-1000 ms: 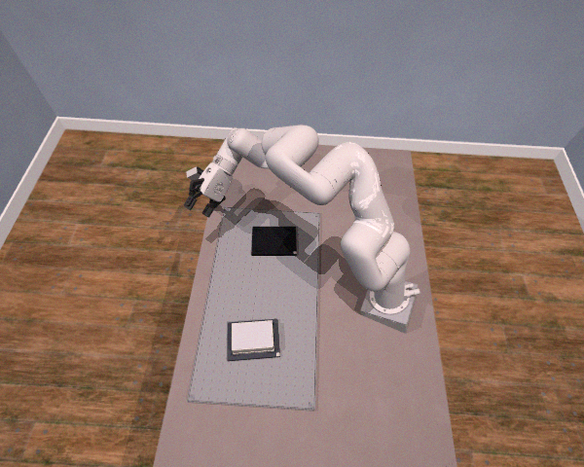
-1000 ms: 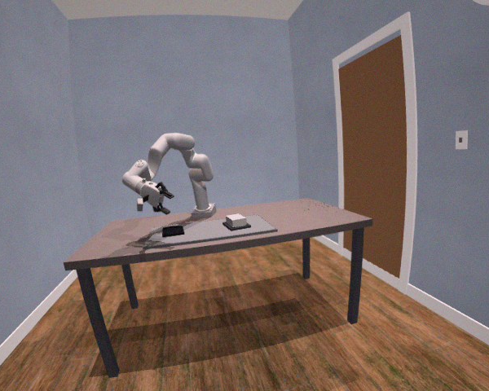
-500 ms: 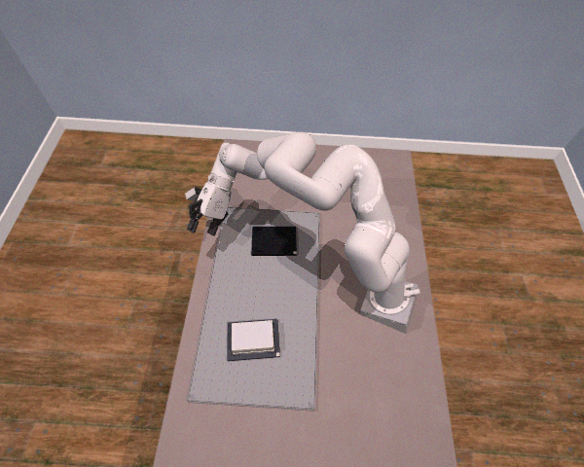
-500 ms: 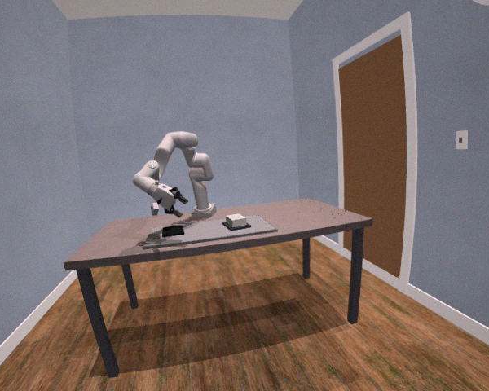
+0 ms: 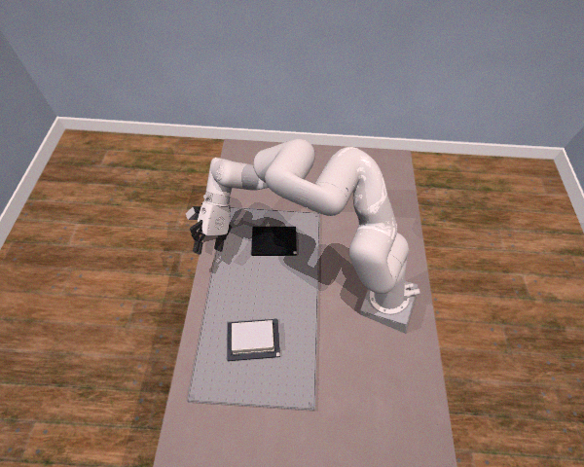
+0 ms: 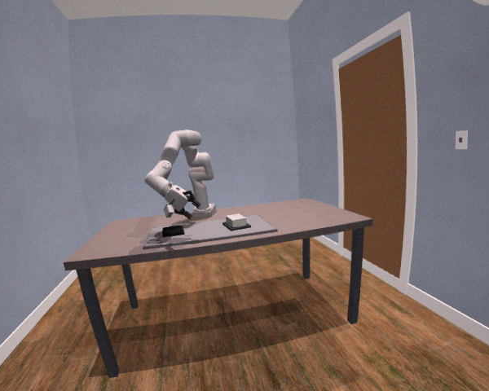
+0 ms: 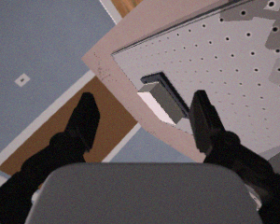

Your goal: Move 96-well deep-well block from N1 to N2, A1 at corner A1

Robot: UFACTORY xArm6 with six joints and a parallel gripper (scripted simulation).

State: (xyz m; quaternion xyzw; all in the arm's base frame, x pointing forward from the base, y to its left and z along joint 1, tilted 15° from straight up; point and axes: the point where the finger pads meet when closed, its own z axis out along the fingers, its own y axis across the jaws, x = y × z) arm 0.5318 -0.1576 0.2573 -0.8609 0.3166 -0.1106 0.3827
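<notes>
Right now my hand is 26 cm to the right of the white deep-well block, 12 cm above it and 11 cm past it. From my hand the other things lie so: black plate nest N2: 22 cm behind, 14 cm below, 9 cm to the right; dark plate nest N1: 26 cm to the left, 14 cm below, 11 cm behind.
</notes>
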